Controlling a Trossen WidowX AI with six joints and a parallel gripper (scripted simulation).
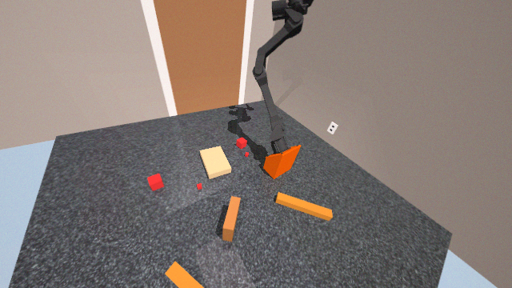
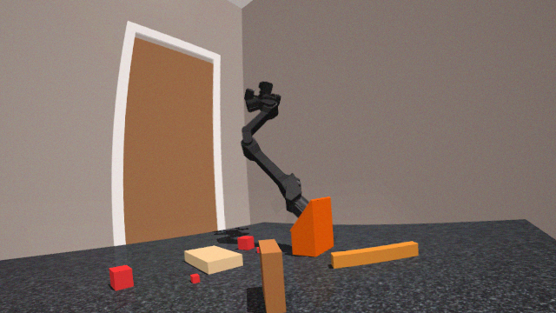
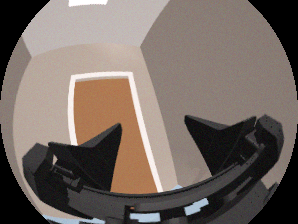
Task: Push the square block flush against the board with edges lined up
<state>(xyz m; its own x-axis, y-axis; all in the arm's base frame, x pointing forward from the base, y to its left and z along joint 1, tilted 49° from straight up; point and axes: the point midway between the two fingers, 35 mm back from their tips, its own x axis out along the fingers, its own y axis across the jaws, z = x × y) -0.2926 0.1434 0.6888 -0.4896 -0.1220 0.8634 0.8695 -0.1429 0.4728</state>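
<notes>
Now: gripper tip 670 mm above the square brown block, 580 mm to the right of it and 580 mm short of it. From my gripper tip the other things lie so: tan block (700 mm below, 520 mm ahead, 290 mm to the left).
</notes>
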